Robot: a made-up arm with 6 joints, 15 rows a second.
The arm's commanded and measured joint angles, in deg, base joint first. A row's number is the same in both.
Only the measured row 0 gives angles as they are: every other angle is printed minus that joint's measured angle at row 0.
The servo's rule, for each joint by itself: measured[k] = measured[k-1] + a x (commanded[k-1-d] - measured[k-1]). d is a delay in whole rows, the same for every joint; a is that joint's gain. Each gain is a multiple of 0.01, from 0.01 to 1. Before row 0 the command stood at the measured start. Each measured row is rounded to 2 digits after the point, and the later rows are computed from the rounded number. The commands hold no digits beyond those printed.
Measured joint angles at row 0:
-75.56, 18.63, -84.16, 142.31, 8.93, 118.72
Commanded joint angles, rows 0 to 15:
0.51, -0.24, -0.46, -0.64, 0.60, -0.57
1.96, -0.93, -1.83, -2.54, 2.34, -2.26
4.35, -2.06, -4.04, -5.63, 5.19, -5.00
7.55, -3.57, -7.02, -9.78, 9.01, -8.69
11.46, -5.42, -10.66, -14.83, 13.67, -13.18
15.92, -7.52, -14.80, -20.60, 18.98, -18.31
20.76, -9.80, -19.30, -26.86, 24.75, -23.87
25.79, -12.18, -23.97, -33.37, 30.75, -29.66
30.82, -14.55, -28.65, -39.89, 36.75, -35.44
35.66, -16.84, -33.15, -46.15, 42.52, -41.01
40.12, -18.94, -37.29, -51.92, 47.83, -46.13
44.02, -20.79, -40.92, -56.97, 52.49, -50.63
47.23, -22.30, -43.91, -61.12, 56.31, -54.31
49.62, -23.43, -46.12, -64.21, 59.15, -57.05
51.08, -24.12, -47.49, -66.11, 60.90, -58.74
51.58, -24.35, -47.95, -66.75, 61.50, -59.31
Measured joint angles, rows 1 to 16:
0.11, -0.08, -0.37, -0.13, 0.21, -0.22
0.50, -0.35, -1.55, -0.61, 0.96, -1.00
1.31, -0.90, -3.57, -1.61, 2.44, -2.52
2.62, -1.75, -6.36, -3.24, 4.74, -4.86
4.48, -2.92, -9.84, -5.56, 7.87, -8.02
6.88, -4.39, -13.86, -8.57, 11.76, -11.93
9.79, -6.12, -18.27, -12.23, 16.31, -16.47
13.15, -8.06, -22.89, -16.46, 21.36, -21.48
16.86, -10.14, -27.56, -21.15, 26.75, -26.78
20.81, -12.28, -32.09, -26.15, 32.27, -32.19
24.87, -14.41, -36.30, -31.30, 37.72, -37.49
28.89, -16.45, -40.04, -36.43, 42.89, -42.48
32.74, -18.32, -43.17, -41.37, 47.59, -46.98
36.28, -19.96, -45.56, -45.94, 51.64, -50.81
39.39, -21.29, -47.12, -49.97, 54.88, -53.82
41.95, -22.27, -47.79, -53.33, 57.20, -55.91
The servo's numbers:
d 0
a 0.21 0.32 0.81 0.20 0.35 0.38

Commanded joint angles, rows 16 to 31:
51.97, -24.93, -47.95, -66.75, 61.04, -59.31
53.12, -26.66, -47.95, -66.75, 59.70, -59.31
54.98, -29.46, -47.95, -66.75, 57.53, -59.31
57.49, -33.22, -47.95, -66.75, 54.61, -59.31
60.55, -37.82, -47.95, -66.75, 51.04, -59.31
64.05, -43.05, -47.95, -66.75, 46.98, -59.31
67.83, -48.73, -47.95, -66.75, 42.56, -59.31
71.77, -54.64, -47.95, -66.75, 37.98, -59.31
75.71, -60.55, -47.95, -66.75, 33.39, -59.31
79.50, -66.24, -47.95, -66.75, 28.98, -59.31
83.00, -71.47, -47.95, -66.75, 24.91, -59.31
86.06, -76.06, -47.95, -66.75, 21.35, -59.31
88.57, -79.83, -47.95, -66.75, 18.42, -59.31
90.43, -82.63, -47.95, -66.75, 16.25, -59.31
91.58, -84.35, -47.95, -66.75, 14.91, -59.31
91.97, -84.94, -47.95, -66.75, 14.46, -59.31
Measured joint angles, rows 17 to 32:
44.05, -23.12, -47.92, -56.01, 58.54, -57.20
45.95, -24.25, -47.94, -58.16, 58.95, -58.00
47.85, -25.92, -47.95, -59.88, 58.45, -58.50
49.87, -28.26, -47.95, -61.25, 57.11, -58.81
52.11, -31.32, -47.95, -62.35, 54.99, -59.00
54.62, -35.07, -47.95, -63.23, 52.19, -59.12
57.39, -39.44, -47.95, -63.93, 48.82, -59.19
60.41, -44.30, -47.95, -64.49, 45.03, -59.24
63.62, -49.50, -47.95, -64.94, 40.96, -59.27
66.95, -54.86, -47.95, -65.30, 36.77, -59.29
70.32, -60.18, -47.95, -65.59, 32.62, -59.30
73.63, -65.26, -47.95, -65.82, 28.68, -59.30
76.77, -69.92, -47.95, -66.01, 25.09, -59.30
79.64, -73.99, -47.95, -66.16, 22.00, -59.30
82.15, -77.31, -47.95, -66.28, 19.52, -59.30
84.21, -79.75, -47.95, -66.37, 17.75, -59.30

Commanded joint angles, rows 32 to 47:
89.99, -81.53, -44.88, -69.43, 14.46, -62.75
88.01, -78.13, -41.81, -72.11, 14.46, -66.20
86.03, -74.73, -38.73, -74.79, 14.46, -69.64
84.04, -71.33, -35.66, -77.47, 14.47, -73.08
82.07, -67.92, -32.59, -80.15, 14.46, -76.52
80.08, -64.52, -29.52, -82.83, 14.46, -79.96
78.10, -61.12, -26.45, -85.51, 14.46, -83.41
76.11, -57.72, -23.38, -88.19, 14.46, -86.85
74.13, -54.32, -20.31, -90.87, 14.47, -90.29
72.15, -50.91, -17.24, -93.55, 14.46, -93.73
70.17, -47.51, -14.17, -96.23, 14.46, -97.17
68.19, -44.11, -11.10, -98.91, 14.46, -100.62
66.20, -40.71, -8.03, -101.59, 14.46, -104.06
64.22, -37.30, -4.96, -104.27, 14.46, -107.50
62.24, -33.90, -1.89, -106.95, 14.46, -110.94
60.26, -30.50, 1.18, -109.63, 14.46, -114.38
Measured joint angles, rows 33 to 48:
85.42, -80.32, -45.46, -66.98, 16.60, -60.61
85.96, -79.62, -42.50, -68.01, 15.85, -62.73
85.97, -78.06, -39.45, -69.37, 15.36, -65.36
85.56, -75.91, -36.38, -70.99, 15.05, -68.29
84.83, -73.35, -33.31, -72.82, 14.84, -71.42
83.83, -70.52, -30.24, -74.82, 14.71, -74.67
82.63, -67.51, -27.17, -76.96, 14.62, -77.99
81.26, -64.38, -24.10, -79.21, 14.56, -81.36
79.76, -61.16, -21.03, -81.54, 14.53, -84.75
78.16, -57.88, -17.96, -83.94, 14.51, -88.16
76.48, -54.56, -14.89, -86.40, 14.49, -91.58
74.74, -51.22, -11.82, -88.90, 14.48, -95.02
72.95, -47.86, -8.75, -91.44, 14.47, -98.46
71.12, -44.48, -5.68, -94.01, 14.47, -101.90
69.26, -41.09, -2.61, -96.60, 14.47, -105.34
67.37, -37.70, 0.46, -99.21, 14.47, -108.78

